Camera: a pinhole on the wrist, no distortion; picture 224 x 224 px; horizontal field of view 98.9 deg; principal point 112.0 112.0 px. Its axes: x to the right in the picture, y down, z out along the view. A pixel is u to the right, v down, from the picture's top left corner.
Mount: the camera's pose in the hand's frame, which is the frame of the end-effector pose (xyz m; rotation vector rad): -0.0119 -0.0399 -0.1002 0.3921 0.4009 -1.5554
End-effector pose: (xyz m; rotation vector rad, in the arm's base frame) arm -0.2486 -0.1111 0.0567 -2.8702 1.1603 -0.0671
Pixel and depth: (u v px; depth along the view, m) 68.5 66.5 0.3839
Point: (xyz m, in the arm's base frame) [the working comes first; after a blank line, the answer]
In the camera's frame: -0.1743 -0.1823 0.3839

-0.3188 0.0793 -0.2651
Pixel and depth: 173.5 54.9 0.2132
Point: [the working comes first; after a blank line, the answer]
In the camera's frame: 0.1368 -0.1270 0.2132

-0.1688 0.1750 0.0468
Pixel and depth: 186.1 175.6 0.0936
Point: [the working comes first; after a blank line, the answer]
In the camera's frame: 0.0724 0.0621 0.0936

-0.1130 -0.0388 0.1203
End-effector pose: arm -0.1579 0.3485 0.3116 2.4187 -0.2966 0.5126
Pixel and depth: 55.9 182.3 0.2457
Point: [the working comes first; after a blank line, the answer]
In the camera's frame: -0.1438 0.1803 0.2457

0.0605 0.2466 0.2346
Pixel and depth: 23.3 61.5 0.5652
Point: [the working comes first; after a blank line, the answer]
In the camera's frame: -0.5232 -0.2979 0.5652

-0.2894 -0.1544 -0.2028
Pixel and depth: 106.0 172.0 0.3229
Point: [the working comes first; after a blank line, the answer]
In the camera's frame: -0.0202 0.2022 0.3229

0.1285 0.3525 0.1579
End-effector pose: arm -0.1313 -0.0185 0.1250 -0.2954 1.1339 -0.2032
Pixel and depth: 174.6 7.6 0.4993
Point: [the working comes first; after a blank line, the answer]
In the camera's frame: 0.3262 -0.5440 0.4993

-0.1994 -0.3465 0.8655
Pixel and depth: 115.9 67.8 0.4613
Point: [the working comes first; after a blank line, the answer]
In the camera's frame: 0.0188 -0.2128 0.4613

0.0441 -0.1708 0.5256
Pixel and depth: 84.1 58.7 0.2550
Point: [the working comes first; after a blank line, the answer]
In the camera's frame: -0.0742 -0.1418 0.2550

-0.0485 -0.0412 0.3500
